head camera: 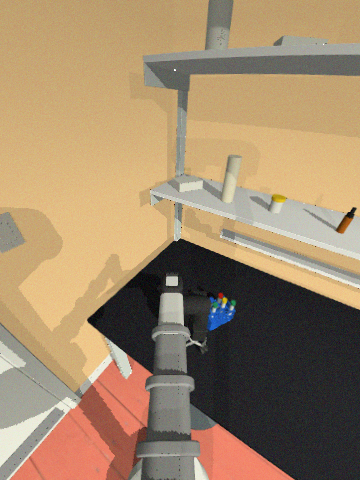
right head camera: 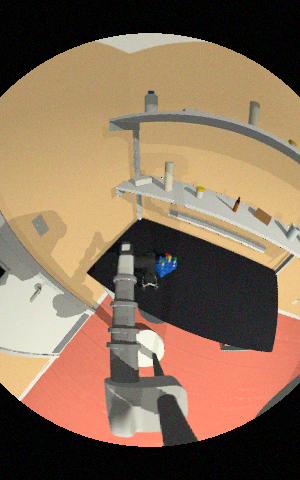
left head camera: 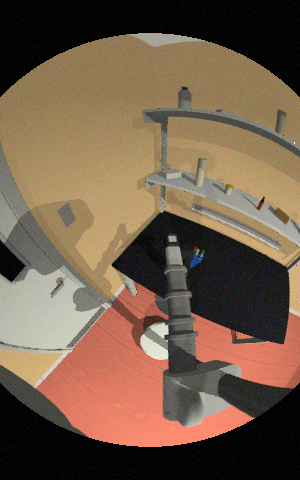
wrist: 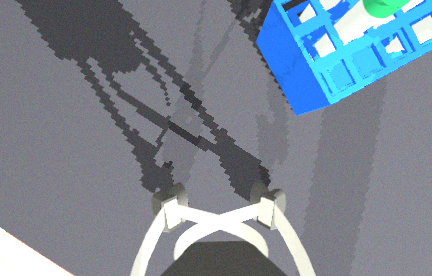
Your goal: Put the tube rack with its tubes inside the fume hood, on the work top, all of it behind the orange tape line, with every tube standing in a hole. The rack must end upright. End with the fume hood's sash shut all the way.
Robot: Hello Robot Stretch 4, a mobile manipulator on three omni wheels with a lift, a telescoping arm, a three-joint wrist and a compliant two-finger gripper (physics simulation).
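Frame: origin at the robot's base, x ahead, y left, z up, level; metres.
Seen in the pictures: gripper, between the fingertips: (head camera: 192,350) (right head camera: 149,288) (wrist: 218,197); robot's base, origin of its link: (right head camera: 143,346) (left head camera: 160,339).
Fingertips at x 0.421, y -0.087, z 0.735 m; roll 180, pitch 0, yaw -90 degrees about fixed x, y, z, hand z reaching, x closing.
Offsets run from my fingertips to a thing's middle. Level surfaces: height alone.
The blue tube rack {0.038 m up, 0.144 m ahead, 0.116 m right} (head camera: 221,319) (left head camera: 195,261) (right head camera: 165,268) (wrist: 282,65) stands upright on the black bench top {0.000 m up} (head camera: 290,370) (left head camera: 250,300) (right head camera: 225,300). Several tubes with red, yellow and green caps stand in it. In the wrist view part of the rack shows at the top right, with a green-capped tube {0.063 m up, 0.132 m ahead, 0.093 m right} (wrist: 352,22). My gripper (head camera: 196,344) (right head camera: 149,285) (wrist: 218,197) points down over the bench beside the rack, apart from it. Its fingers are open with nothing between them. In the left head view the arm hides it. The fume hood, its sash and the orange tape line do not show.
A lower wall shelf (head camera: 250,214) over the bench's back holds a beige cylinder {0.546 m up, 0.414 m ahead, 0.137 m right} (head camera: 230,180), a yellow-lidded jar {0.487 m up, 0.330 m ahead, 0.311 m right} (head camera: 275,204) and an amber bottle {0.503 m up, 0.192 m ahead, 0.490 m right} (head camera: 345,222). An upper shelf (head camera: 260,62) is above it. A door (left head camera: 35,315) and wall are at the left. A white round object (right head camera: 149,347) is on the floor.
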